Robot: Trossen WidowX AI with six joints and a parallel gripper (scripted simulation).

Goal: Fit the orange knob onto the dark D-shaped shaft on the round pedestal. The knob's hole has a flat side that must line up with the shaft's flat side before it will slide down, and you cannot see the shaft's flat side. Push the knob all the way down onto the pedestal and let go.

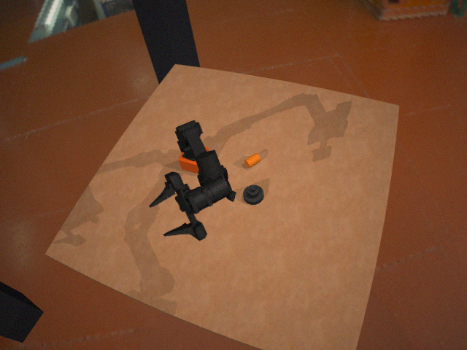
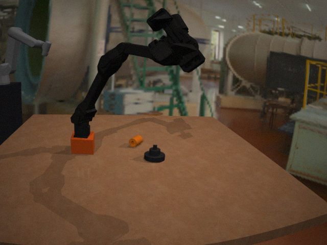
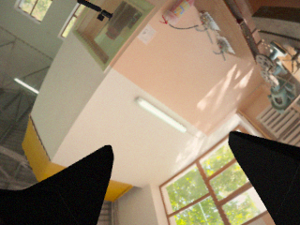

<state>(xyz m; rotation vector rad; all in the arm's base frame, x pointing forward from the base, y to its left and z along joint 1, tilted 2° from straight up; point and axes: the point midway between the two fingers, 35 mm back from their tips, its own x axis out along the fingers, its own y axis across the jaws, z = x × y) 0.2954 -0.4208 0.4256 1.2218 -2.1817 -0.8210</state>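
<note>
My gripper tip is 570 mm to the right of the orange knob, 460 mm above it and 50 mm past it. The rest, counted from my gripper tip: dark round pedestal: 450 mm below, 420 mm to the left, 30 mm ahead.
</note>
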